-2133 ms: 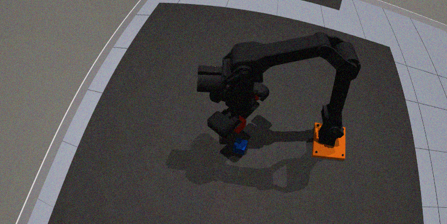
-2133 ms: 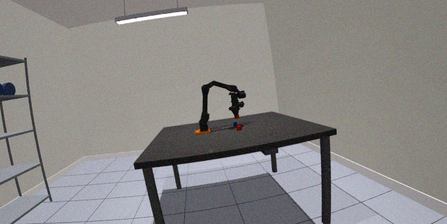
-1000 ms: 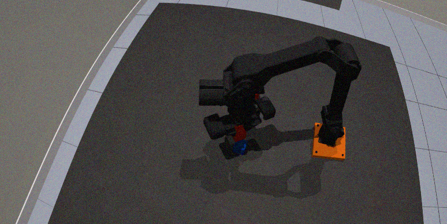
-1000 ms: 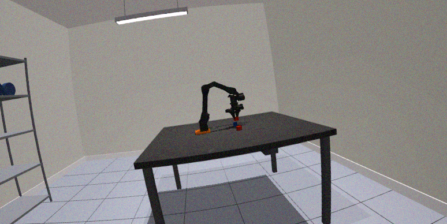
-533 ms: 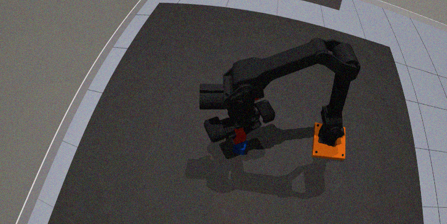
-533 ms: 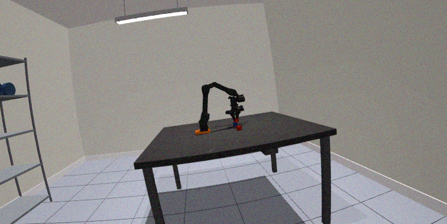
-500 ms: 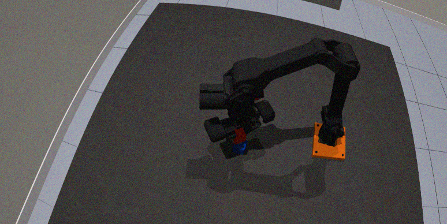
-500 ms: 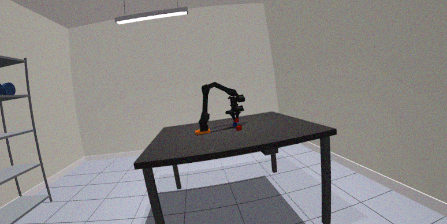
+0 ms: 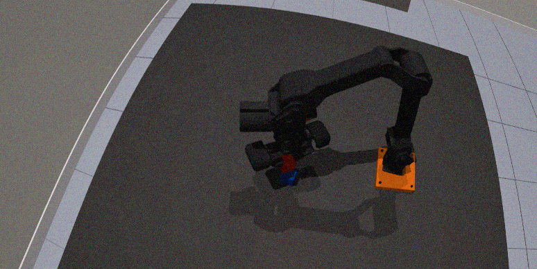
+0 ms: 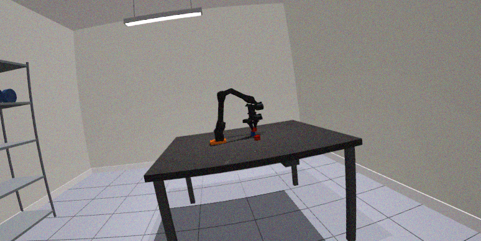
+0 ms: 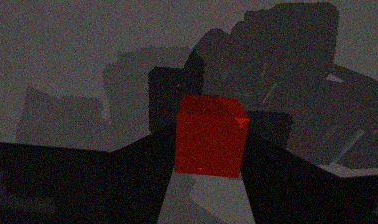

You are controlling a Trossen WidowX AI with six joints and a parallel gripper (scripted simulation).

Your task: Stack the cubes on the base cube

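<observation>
The blue cube is 4 cm below my gripper tip, 1 cm to the left of it and 1 cm behind it. Round my gripper tip: red cube: 19 cm to the right, 4 cm below, 1 cm ahead.
</observation>
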